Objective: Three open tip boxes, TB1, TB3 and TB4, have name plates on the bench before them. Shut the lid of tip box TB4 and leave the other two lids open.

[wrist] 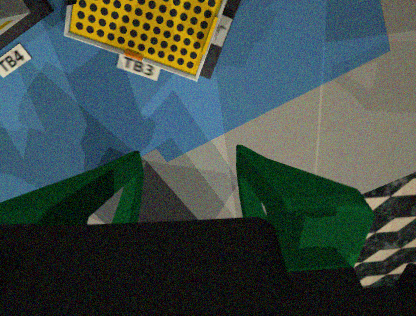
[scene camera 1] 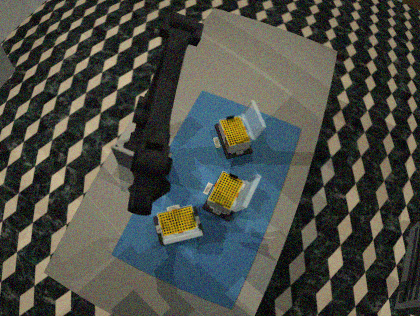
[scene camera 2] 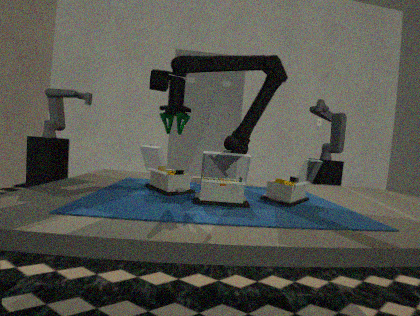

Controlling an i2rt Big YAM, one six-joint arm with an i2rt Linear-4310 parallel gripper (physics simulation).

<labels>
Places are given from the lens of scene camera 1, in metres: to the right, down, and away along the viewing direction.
yellow rack (scene camera 1: 172, 222): -0.12, 0.21, 1.05
yellow rack (scene camera 1: 228, 186): 0.06, 0.10, 1.12
</labels>
